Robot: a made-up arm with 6 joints.
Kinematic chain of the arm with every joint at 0, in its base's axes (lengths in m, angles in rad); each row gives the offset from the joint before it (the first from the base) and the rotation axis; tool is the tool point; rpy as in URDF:
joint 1: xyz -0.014 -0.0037 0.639 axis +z
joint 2: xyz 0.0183 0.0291 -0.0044 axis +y
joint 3: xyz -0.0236 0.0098 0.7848 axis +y
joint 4: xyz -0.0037 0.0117 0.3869 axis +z
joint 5: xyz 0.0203 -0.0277 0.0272 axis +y
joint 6: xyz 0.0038 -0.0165 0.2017 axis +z
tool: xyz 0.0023 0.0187 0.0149 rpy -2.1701 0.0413 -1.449
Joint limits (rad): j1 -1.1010..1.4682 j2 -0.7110..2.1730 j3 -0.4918..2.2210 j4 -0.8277..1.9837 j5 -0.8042..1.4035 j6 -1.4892..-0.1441
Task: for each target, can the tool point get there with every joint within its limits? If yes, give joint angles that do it. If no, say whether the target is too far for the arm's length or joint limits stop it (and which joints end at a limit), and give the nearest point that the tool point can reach.
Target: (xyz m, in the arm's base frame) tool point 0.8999 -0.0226 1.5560
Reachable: yes | joints 0.0655 0.5417 0.3180 -0.4906 0.8551 -1.2556
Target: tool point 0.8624 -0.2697 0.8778
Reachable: yes | joints -0.4521 0.6275 1.4894 0.8992 0.5280 -0.9890
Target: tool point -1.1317 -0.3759 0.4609
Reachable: no: joint limits stop it (at a limit: joint 2, joint 3, joint 5, joint 6) | nearest point -1.0522 -0.3494 1.2923 | short by 0.836 m
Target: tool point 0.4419 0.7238 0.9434
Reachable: yes | joints 0.7215 0.5623 1.6955 1.6224 0.8110 -1.2479
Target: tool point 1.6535 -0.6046 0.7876
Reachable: no: too far | nearest point 1.3346 -0.4897 0.7580 | short by 0.340 m
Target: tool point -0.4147 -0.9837 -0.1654
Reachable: no: joint limits stop it (at a limit: joint 1, joint 4, joint 5, joint 6) | nearest point 0.1614 -0.6912 -0.1654 | short by 0.646 m
